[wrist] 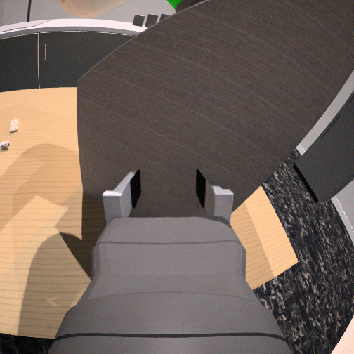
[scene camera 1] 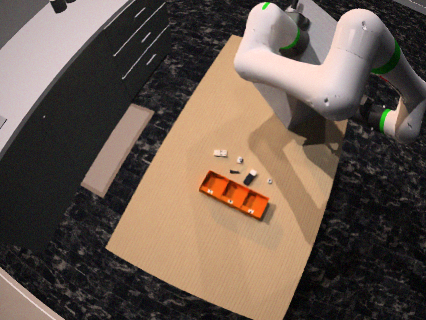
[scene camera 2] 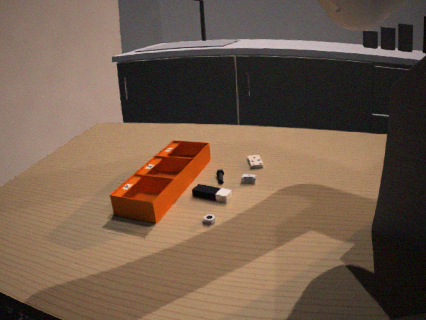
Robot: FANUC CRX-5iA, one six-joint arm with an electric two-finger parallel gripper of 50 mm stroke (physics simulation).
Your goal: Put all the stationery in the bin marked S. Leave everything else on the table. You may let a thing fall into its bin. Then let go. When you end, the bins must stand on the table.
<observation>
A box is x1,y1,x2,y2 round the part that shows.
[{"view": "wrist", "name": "gripper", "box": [47,169,291,353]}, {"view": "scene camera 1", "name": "orange three-part bin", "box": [199,170,269,219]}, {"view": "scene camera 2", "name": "orange three-part bin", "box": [110,141,210,223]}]
</observation>
